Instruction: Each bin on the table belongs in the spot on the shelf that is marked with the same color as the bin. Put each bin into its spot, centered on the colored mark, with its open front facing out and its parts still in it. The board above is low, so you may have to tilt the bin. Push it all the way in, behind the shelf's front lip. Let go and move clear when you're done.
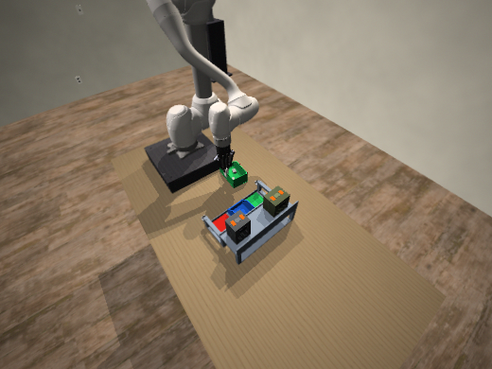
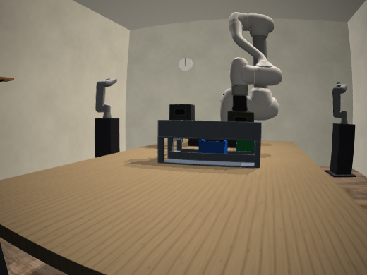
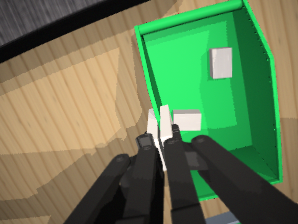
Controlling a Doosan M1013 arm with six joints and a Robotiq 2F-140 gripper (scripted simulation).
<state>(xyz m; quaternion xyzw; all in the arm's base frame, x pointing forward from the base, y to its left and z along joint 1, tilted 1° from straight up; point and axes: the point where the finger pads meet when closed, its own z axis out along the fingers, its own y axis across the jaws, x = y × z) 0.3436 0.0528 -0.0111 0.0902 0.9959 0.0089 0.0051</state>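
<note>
Now: the green bin 50 mm to the left of my hand and 40 mm below it. From my hand the other things lie so: blue bin 280 mm ahead, 110 mm to the right, 30 mm below; olive box 380 mm ahead, 70 mm above; black box 360 mm ahead, 230 mm to the right, 90 mm above.
</note>
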